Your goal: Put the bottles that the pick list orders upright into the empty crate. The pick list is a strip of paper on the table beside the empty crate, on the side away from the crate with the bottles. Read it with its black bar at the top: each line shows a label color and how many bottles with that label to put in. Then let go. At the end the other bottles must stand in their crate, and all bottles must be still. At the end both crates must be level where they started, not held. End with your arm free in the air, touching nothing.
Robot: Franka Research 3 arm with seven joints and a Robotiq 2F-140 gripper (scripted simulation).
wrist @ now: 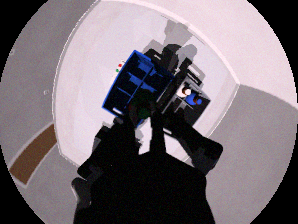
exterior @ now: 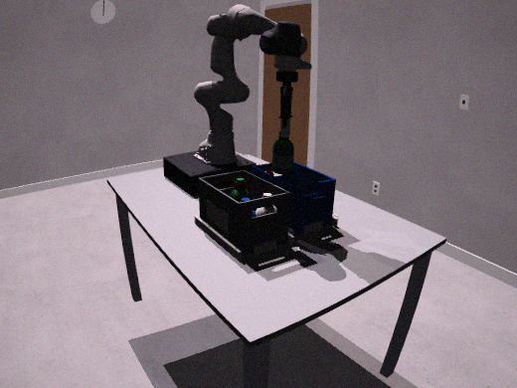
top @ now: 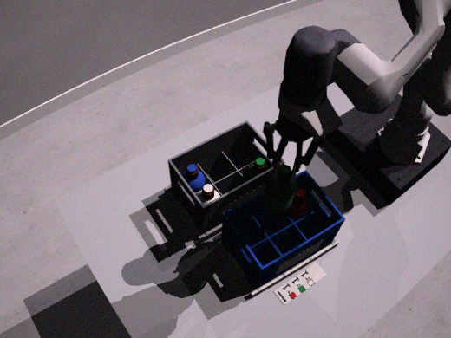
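Right now the blue crate is 260 mm below my hand, 40 mm to the left of it and 10 mm ahead of it. From my hand the other things lie so: black crate 260 mm below, 190 mm to the right, 10 mm behind; white-labelled bottle 260 mm below, 170 mm to the right, 80 mm ahead; red-label bottle 260 mm below, 90 mm behind, 20 mm to the left.
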